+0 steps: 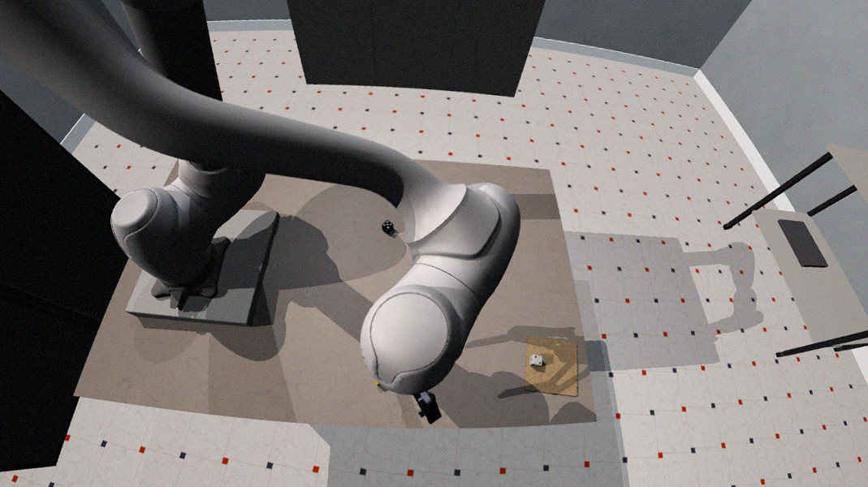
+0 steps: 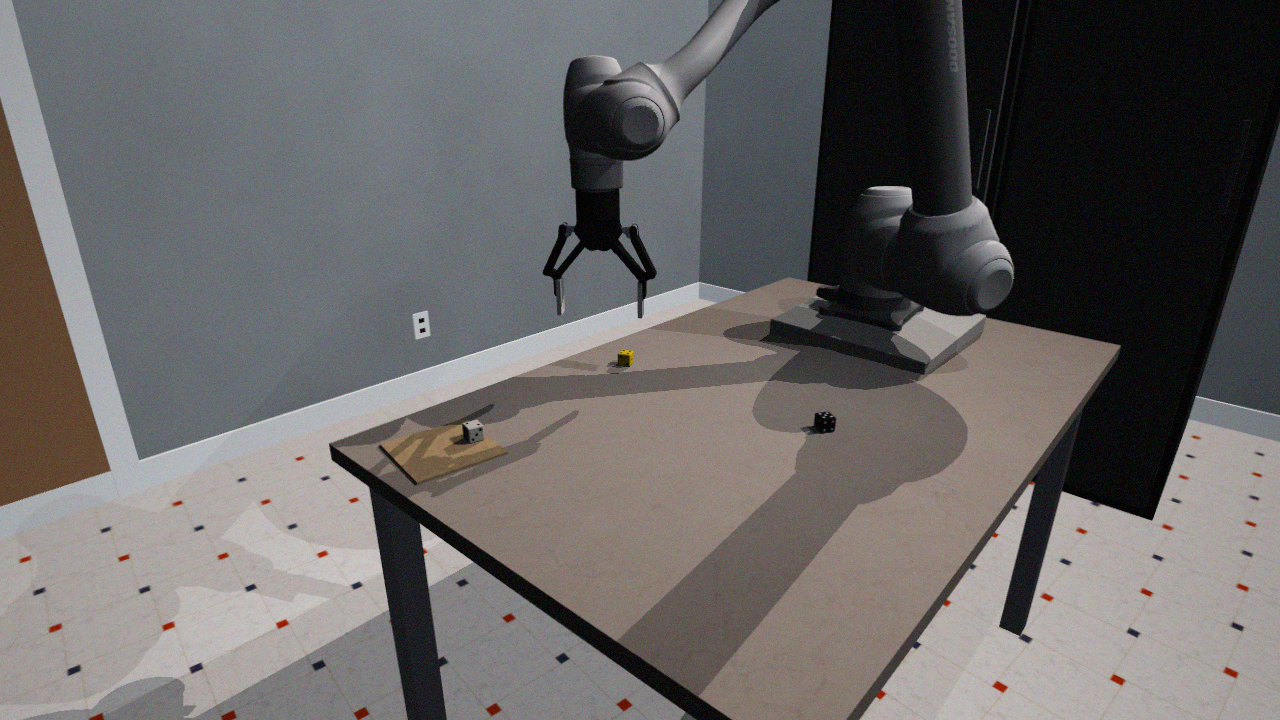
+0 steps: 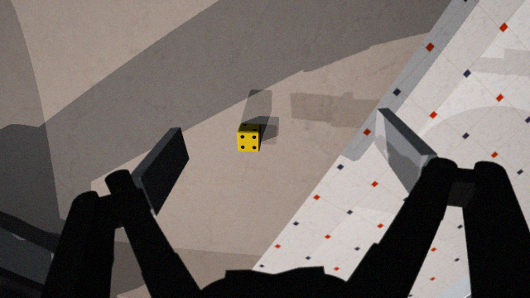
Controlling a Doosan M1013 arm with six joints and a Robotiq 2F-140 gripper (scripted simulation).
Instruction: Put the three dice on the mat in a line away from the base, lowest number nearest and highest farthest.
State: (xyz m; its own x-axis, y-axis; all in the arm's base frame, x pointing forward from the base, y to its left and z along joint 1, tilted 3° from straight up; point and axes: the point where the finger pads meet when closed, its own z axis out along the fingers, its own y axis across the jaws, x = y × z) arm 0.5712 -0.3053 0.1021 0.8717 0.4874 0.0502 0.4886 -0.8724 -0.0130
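Right now the yellow die is 6 cm behind my hand, 1 cm to the left of it and 11 cm below it. The rest, counted from my hand: tan mat (38 cm ahead, 1 cm to the left, 12 cm below); then black die (4 cm behind, 43 cm to the left, 11 cm below); then grey die (33 cm ahead, 2 cm to the left, 11 cm below).
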